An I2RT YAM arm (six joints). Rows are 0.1 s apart.
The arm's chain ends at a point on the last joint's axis. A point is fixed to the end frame.
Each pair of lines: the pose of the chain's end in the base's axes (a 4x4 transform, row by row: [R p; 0 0 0 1], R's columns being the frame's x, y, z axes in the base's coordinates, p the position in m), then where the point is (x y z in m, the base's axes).
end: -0.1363 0.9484 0.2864 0.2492; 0.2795 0.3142 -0.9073 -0.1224; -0.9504 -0.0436 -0.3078 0.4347; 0 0 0 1
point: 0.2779 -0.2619 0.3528
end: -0.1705 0.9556 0.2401 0.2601; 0.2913 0.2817 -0.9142 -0.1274; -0.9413 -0.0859 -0.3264 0.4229; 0 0 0 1
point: 0.2801 -0.2671 0.3388
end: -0.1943 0.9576 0.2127 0.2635; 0.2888 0.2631 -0.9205 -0.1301; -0.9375 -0.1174 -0.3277 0.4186; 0 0 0 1
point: 0.2783 -0.2707 0.3349
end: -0.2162 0.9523 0.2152 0.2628; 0.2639 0.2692 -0.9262 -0.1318; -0.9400 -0.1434 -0.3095 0.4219; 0 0 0 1
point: 0.2773 -0.2743 0.3413
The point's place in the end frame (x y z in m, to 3 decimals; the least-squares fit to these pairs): 0.035 -0.013 0.160
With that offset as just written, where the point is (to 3 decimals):
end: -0.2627 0.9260 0.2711 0.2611; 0.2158 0.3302 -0.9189 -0.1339; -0.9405 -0.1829 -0.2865 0.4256; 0 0 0 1
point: 0.283 -0.278 0.349
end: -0.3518 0.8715 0.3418 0.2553; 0.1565 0.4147 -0.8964 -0.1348; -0.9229 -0.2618 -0.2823 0.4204; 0 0 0 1
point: 0.286 -0.278 0.346
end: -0.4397 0.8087 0.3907 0.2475; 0.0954 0.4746 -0.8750 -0.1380; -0.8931 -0.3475 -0.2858 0.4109; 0 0 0 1
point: 0.284 -0.281 0.338
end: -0.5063 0.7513 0.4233 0.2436; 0.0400 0.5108 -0.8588 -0.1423; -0.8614 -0.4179 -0.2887 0.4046; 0 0 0 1
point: 0.284 -0.285 0.334
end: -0.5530 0.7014 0.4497 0.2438; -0.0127 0.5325 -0.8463 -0.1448; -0.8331 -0.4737 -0.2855 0.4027; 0 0 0 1
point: 0.287 -0.288 0.334
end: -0.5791 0.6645 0.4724 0.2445; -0.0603 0.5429 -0.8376 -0.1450; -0.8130 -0.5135 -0.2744 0.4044; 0 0 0 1
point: 0.291 -0.288 0.339
